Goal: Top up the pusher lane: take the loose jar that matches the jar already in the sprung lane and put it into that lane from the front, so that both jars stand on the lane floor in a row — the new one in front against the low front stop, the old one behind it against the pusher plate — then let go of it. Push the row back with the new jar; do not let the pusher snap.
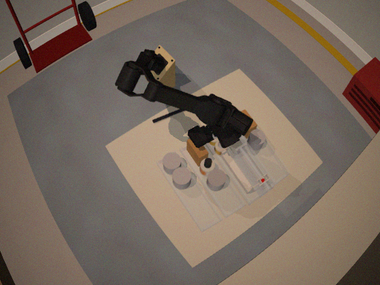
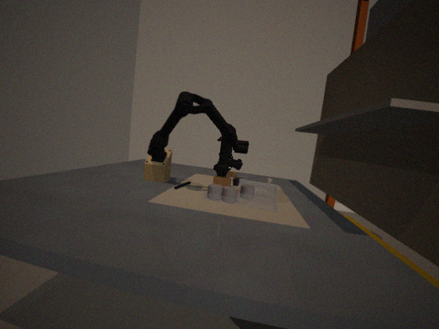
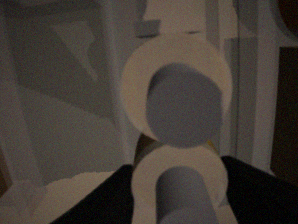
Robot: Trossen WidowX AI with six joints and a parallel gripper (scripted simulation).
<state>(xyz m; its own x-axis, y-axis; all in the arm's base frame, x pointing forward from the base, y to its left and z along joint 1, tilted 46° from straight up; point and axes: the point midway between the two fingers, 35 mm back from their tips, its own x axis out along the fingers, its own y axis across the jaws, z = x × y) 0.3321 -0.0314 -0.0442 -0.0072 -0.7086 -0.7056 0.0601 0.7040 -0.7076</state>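
The cream mat is 60 mm ahead of my gripper tip, 10 mm to the right of it and 30 mm below it. From my gripper tip the other things lie so: black bar 180 mm behind, 60 mm to the right, 20 mm below; then white pusher 150 mm ahead, 20 mm to the left, 20 mm above; then clear pusher lane 150 mm ahead, 10 mm to the left, 10 mm below.
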